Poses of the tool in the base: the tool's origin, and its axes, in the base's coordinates. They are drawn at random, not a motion.
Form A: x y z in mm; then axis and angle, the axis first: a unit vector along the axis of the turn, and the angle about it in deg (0 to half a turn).
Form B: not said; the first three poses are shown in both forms.
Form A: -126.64 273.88 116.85 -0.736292 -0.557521 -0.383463 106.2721
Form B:
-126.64 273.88 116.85
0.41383 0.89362 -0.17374
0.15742 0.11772 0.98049
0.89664 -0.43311 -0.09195

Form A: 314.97 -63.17 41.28 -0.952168 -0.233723 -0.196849 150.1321
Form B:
314.97 -63.17 41.28
0.82565 0.51356 0.23358
0.31750 -0.76518 0.56009
0.46637 -0.38828 -0.79482

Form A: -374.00 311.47 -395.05 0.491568 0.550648 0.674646 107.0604
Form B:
-374.00 311.47 -395.05
0.01915 -0.29487 0.95535
0.99505 0.09879 0.01054
-0.09749 0.95042 0.29530

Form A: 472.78 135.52 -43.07 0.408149 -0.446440 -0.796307 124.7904
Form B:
472.78 135.52 -43.07
-0.30894 0.36778 -0.87709
-0.94014 -0.25755 0.22316
-0.14382 0.89354 0.42533

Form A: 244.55 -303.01 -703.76 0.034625 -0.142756 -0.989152 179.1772
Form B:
244.55 -303.01 -703.76
-0.99750 0.00432 -0.07055
-0.02409 -0.95914 0.28190
-0.06645 0.28290 0.95685

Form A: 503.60 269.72 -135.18 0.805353 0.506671 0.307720 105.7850
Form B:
503.60 269.72 -135.18
0.55300 0.22293 0.80280
0.81517 0.05452 -0.57666
-0.17233 0.97331 -0.15158

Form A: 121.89 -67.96 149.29 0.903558 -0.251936 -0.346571 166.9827
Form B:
121.89 -67.96 149.29
0.63755 -0.37136 -0.67499
-0.52749 -0.84899 -0.03114
-0.56150 0.37591 -0.73717

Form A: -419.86 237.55 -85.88 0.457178 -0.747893 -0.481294 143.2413
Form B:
-419.86 237.55 -85.88
-0.42470 -0.32783 -0.84390
-0.90388 0.20631 0.37474
0.05125 0.92194 -0.38393

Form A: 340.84 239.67 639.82 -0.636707 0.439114 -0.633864 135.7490
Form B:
340.84 239.67 639.82
-0.02051 -0.03754 0.99908
-0.92216 -0.38535 -0.03341
0.38625 -0.92201 -0.02671

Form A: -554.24 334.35 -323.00 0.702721 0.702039 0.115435 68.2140
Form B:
-554.24 334.35 -323.00
0.68168 0.20305 0.70291
0.41743 0.68108 -0.60157
-0.60088 0.70349 0.37952

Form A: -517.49 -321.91 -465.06 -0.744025 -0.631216 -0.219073 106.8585
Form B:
-517.49 -321.91 -465.06
0.42411 0.81550 -0.39382
0.39618 0.22397 0.89044
0.81435 -0.53366 -0.22810

